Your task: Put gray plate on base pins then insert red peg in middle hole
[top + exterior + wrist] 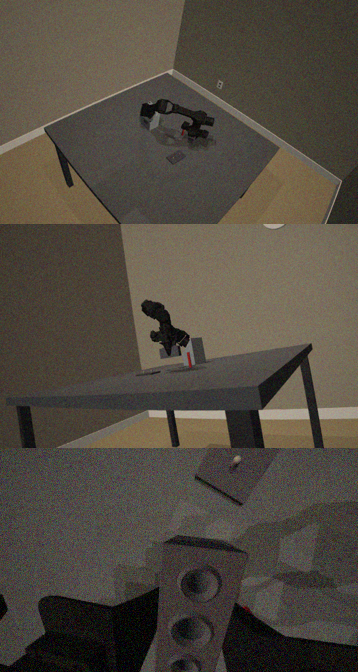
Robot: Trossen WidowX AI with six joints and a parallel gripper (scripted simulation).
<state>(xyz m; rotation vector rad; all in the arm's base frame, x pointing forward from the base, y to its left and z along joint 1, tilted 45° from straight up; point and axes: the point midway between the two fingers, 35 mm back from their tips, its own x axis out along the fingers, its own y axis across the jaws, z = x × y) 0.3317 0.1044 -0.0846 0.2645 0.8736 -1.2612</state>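
Right now my gripper tip is 16 cm to the left of the flat base, 7 cm above it and 3 cm short of it. Round my gripper tip: gray plate 3 cm above; red peg 11 cm behind, 4 cm below, 2 cm to the left.
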